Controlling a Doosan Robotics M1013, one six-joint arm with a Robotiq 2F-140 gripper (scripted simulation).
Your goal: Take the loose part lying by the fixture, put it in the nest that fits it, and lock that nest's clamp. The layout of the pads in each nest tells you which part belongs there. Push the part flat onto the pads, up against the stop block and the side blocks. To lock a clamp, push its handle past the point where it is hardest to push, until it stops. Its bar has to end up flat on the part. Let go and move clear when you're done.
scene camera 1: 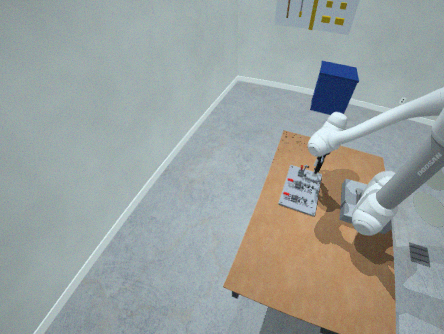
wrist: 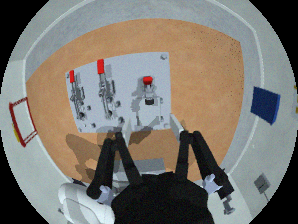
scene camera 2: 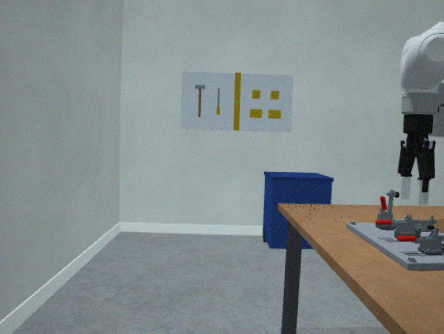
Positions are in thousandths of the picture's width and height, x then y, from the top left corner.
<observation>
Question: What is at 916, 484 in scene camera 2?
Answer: My gripper.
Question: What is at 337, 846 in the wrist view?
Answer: My gripper.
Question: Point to a grey fixture plate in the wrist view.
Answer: At 421, 315
</observation>
